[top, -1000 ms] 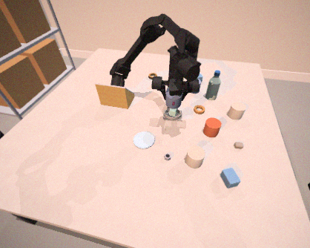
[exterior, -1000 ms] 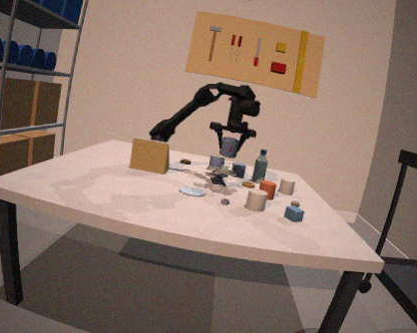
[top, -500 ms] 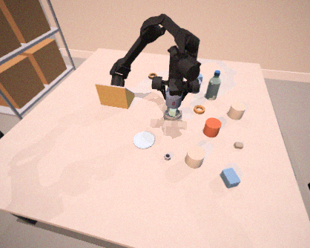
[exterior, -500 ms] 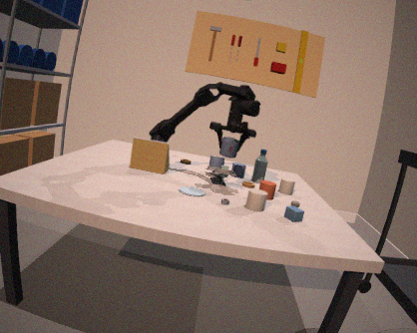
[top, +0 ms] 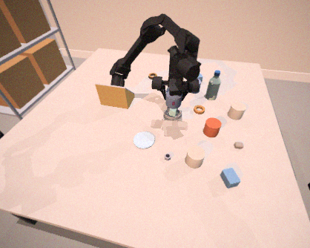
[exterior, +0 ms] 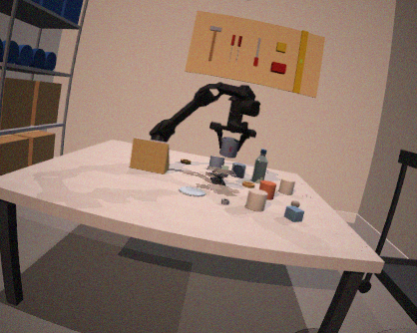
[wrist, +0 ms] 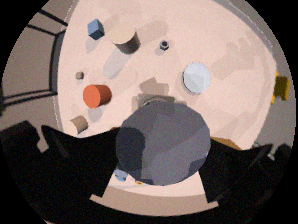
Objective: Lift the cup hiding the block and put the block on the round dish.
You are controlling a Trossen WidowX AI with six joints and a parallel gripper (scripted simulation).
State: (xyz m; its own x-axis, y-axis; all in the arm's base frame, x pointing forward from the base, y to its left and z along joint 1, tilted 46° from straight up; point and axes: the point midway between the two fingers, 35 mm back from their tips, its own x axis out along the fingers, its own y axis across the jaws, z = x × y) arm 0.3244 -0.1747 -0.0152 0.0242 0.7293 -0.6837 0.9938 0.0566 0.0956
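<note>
My gripper tip is 80 mm above the teal block and 10 mm to the right of it. Also, from my gripper tip: round pale dish 170 mm below, 120 mm behind, 110 mm to the right; orange-red cylinder 210 mm ahead, 130 mm below, 10 mm to the left; nut 190 mm to the right, 160 mm below, 10 mm ahead.
</note>
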